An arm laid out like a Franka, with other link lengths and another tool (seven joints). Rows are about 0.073 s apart.
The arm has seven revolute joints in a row. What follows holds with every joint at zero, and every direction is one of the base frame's.
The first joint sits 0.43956 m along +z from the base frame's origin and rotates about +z.
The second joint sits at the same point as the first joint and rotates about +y.
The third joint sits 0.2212 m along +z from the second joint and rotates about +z.
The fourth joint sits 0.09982 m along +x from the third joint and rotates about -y.
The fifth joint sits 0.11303 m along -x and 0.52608 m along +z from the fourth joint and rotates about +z.
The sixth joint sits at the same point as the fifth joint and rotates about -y.
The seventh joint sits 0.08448 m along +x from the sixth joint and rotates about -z.
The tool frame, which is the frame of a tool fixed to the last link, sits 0.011 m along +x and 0.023 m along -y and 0.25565 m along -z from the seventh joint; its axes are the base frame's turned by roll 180, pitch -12.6 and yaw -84.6 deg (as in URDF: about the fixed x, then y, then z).
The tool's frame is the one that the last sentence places.
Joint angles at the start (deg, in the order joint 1, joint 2, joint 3, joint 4, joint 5, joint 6, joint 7):
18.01, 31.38, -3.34, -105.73, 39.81, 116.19, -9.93
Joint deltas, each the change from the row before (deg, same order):
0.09, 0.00, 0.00, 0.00, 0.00, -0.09, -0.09
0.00, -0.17, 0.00, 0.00, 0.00, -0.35, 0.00
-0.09, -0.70, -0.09, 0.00, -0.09, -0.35, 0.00
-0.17, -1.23, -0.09, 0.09, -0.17, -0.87, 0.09
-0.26, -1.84, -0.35, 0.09, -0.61, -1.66, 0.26
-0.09, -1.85, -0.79, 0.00, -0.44, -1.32, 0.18
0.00, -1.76, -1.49, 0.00, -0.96, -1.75, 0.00
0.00, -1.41, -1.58, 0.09, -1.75, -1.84, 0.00
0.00, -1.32, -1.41, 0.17, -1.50, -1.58, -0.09
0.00, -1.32, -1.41, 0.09, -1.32, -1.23, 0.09
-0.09, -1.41, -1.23, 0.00, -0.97, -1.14, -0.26
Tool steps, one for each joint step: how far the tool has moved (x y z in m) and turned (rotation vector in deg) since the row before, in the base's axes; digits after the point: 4 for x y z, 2 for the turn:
-0.0008, 0.0011, 0.0000, 0.05, 0.04, 0.20
-0.0004, 0.0008, 0.0021, 0.14, 0.15, 0.14
0.0041, -0.0004, 0.0082, 0.20, -0.39, 0.04
0.0063, 0.0003, 0.0154, 0.42, -0.49, 0.17
0.0075, -0.0036, 0.0224, 0.29, -0.41, 0.36
0.0091, -0.0076, 0.0218, 0.13, -0.70, -0.07
0.0084, -0.0171, 0.0201, -0.41, -0.47, 0.03
0.0057, -0.0215, 0.0158, -1.13, -0.21, 0.43
0.0056, -0.0191, 0.0159, -0.92, -0.37, 0.33
0.0058, -0.0192, 0.0155, -0.92, -0.46, -0.13
0.0051, -0.0169, 0.0162, -0.46, -0.62, -0.05

